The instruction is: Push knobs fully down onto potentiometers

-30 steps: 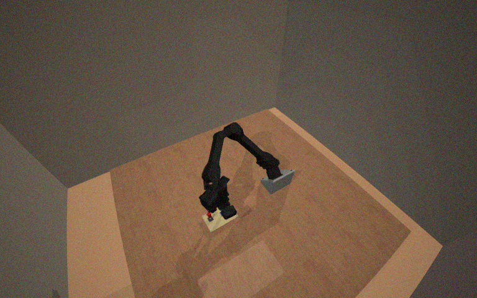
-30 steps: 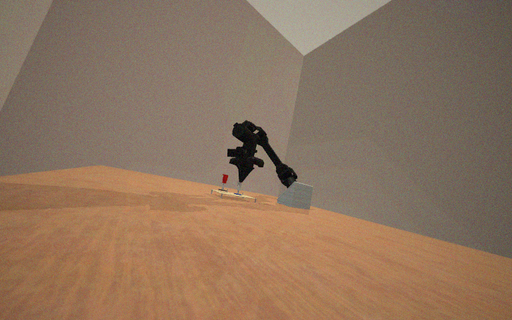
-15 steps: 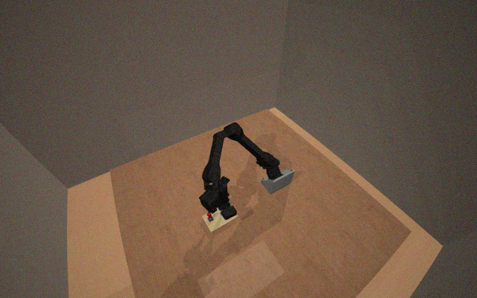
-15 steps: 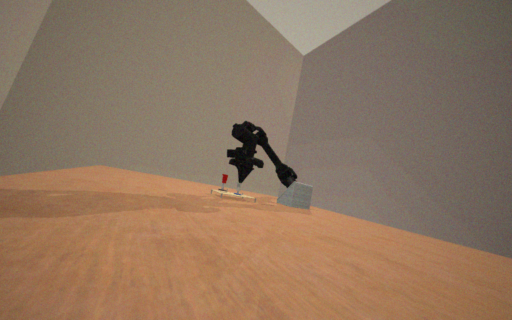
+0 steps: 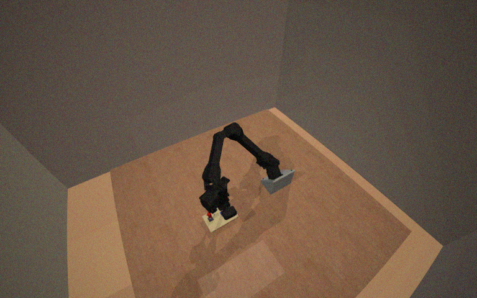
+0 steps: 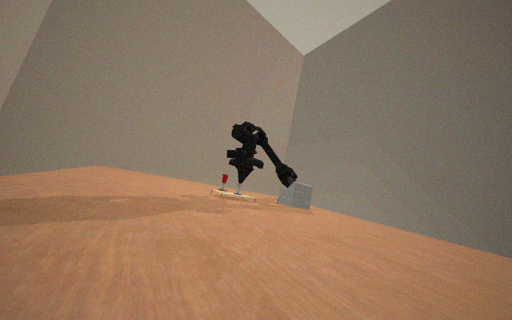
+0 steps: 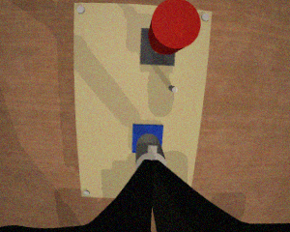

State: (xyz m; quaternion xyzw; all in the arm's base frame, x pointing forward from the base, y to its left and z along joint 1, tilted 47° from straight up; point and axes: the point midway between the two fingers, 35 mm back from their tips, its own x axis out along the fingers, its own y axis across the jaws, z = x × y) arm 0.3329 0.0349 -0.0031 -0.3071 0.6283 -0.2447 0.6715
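The grey knob lies 10 mm below my gripper tip. Also, from my gripper tip: red knob: 70 mm ahead, 10 mm above.
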